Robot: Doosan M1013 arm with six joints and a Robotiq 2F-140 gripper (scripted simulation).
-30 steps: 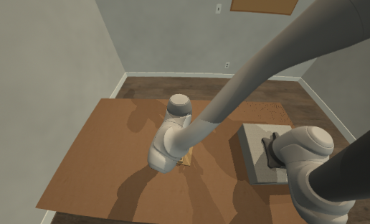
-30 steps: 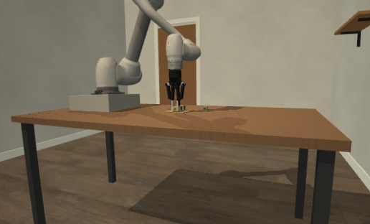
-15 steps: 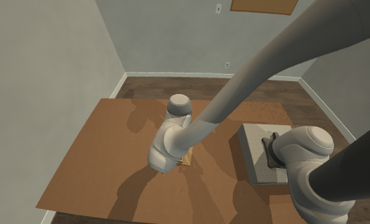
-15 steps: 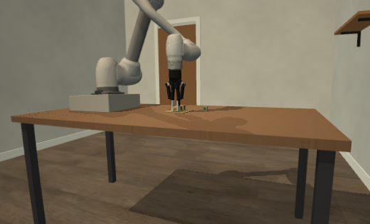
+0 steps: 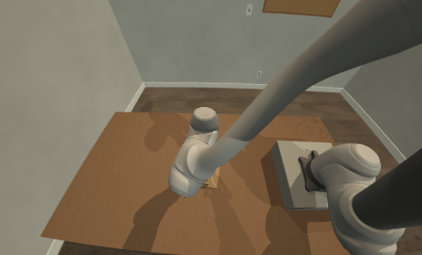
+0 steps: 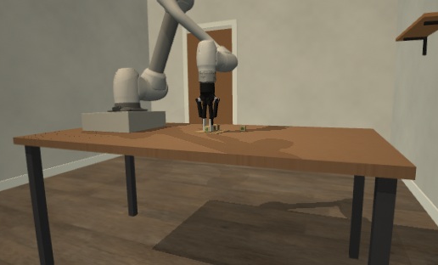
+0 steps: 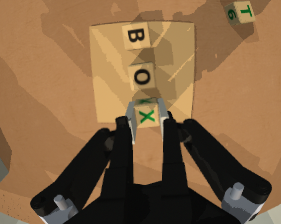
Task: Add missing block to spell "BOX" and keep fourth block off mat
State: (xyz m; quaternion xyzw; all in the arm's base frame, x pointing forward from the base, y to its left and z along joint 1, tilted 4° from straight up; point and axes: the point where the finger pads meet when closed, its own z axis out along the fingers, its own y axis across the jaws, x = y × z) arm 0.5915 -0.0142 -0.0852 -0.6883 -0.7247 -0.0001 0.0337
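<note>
Now: the mat 50 mm to the left of my hand and 40 mm below it.
</note>
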